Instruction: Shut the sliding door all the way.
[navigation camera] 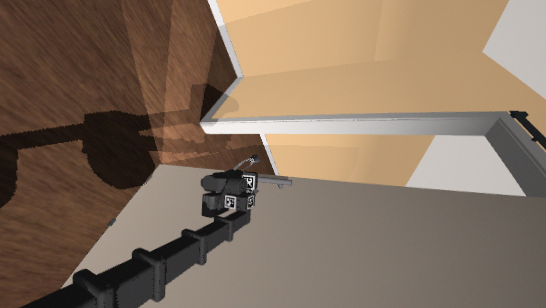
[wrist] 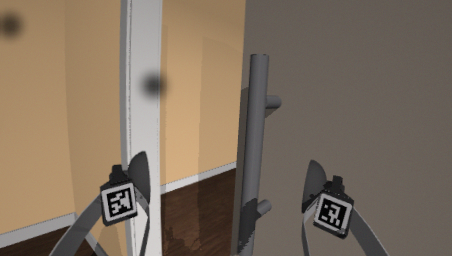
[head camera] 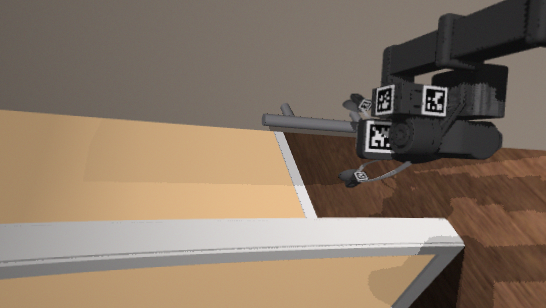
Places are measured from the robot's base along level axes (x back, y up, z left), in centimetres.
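Pixels of known places: gripper, fingertip midpoint: (wrist: 226, 174) (head camera: 346, 140).
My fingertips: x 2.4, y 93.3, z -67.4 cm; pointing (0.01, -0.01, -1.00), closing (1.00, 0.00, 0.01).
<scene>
Behind a point stands the place of what it marks.
The sliding door (head camera: 200, 60) @(y 118.9, x 16.4, z -80.1 cm) (navigation camera: 350, 240) @(y 131.3, x 24.8, z -73.1 cm) (wrist: 360, 100) @(y 99.9, x 19.2, z -77.8 cm) is a flat grey-brown panel. It stands partly open, with a gap between its edge and the white door frame (head camera: 225, 237) @(y 99.2, x -30.1, z -132.4 cm) (navigation camera: 350, 124) @(y 133.0, x -30.8, z -131.5 cm) (wrist: 145, 110) @(y 91.7, x -28.9, z -133.7 cm). A grey bar handle (head camera: 310, 122) @(y 94.8, x 6.4, z -79.9 cm) (navigation camera: 275, 181) @(y 97.4, x 6.3, z -79.9 cm) (wrist: 256, 125) @(y 95.6, x 6.3, z -79.9 cm) on two short posts is fixed near the door's edge. My gripper (head camera: 351, 141) @(y 93.3, x 2.4, z -67.4 cm) (navigation camera: 255, 175) @(y 93.3, x 2.4, z -67.4 cm) (wrist: 226, 174) @(y 93.3, x 2.4, z -67.4 cm) is open at the handle's lower part. In the wrist view the bar runs between the spread fingertips, nearer the right one, with neither seen touching it. The gripper body hides the bar's lower end in the head view.
Tan walls (head camera: 175, 165) @(y 99.2, x -14.0, z -299.4 cm) (navigation camera: 350, 90) @(y 133.7, x -64.2, z -155.3 cm) (wrist: 210, 100) @(y 90.5, x -15.8, z -297.3 cm) with white baseboards (head camera: 295, 175) @(y 4.6, x -18.1, z -292.4 cm) (wrist: 200, 179) @(y 1.5, x -22.9, z -286.2 cm) show through the doorway. The dark wooden floor (head camera: 500, 210) @(y 0.0, x -17.3, z -113.8 cm) (navigation camera: 50, 65) @(y 0.0, x -42.8, z -32.4 cm) (wrist: 200, 220) @(y 0.0, x -13.6, z -206.5 cm) carries the robot's shadow. The telescoping arm (head camera: 490, 35) @(y 103.7, x 9.7, z -29.0 cm) (navigation camera: 175, 247) @(y 102.5, x 8.6, z -21.0 cm) reaches along the door's face.
</scene>
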